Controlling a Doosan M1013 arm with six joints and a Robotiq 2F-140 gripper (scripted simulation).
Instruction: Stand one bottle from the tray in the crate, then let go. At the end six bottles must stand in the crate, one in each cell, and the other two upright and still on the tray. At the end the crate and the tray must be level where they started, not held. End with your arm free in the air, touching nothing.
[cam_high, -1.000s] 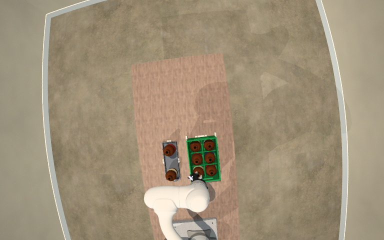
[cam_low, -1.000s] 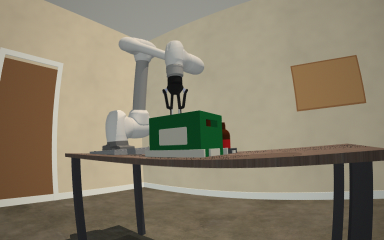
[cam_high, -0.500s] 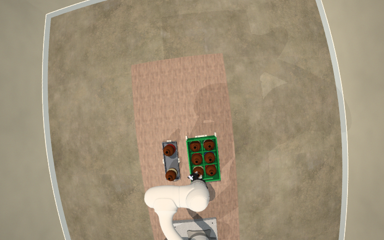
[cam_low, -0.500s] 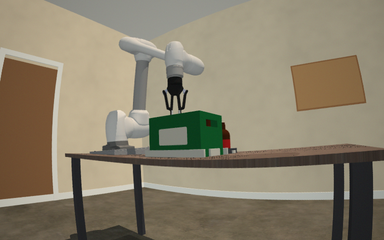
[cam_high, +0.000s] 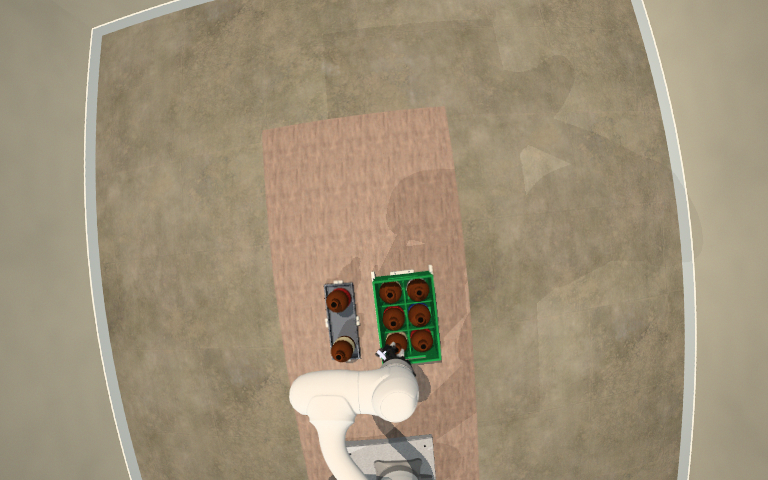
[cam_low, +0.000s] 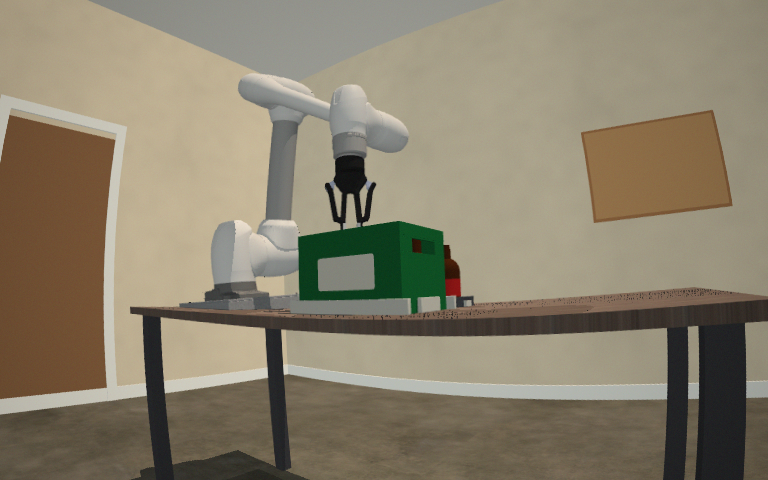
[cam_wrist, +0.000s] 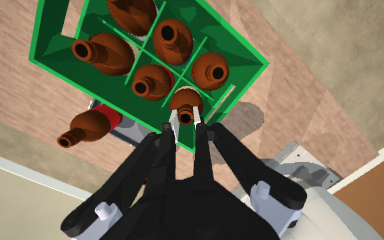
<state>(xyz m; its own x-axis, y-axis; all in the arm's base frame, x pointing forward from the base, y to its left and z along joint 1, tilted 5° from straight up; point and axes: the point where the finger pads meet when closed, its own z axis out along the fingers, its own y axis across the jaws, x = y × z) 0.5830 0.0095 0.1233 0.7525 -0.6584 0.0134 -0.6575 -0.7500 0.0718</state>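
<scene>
Now: the green crate 9 cm ahead of my hand, 4 cm to the right of it and 10 cm below it. The rest, counted from my hand: grey tray (6 cm ahead, 19 cm to the left, 17 cm below).
</scene>
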